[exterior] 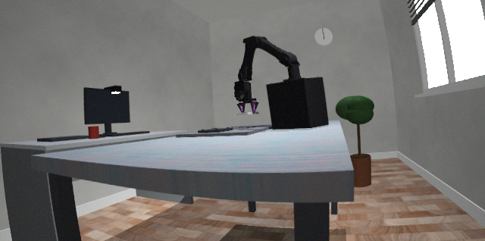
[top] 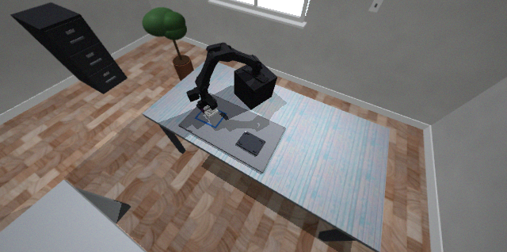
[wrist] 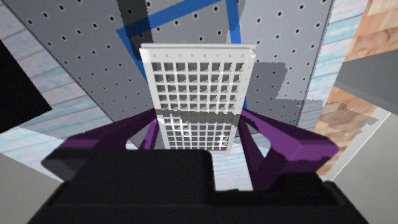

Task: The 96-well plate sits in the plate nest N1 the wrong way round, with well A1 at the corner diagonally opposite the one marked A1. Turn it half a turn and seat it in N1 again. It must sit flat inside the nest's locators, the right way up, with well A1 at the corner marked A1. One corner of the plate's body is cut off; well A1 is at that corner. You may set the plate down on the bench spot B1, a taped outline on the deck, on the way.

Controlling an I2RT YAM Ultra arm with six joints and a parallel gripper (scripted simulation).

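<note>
My gripper is now right at the white 96-well plate. From my hand the other things lie so: dark plate nest N1 (38 cm to the left, 8 cm below, 1 cm behind).
</note>
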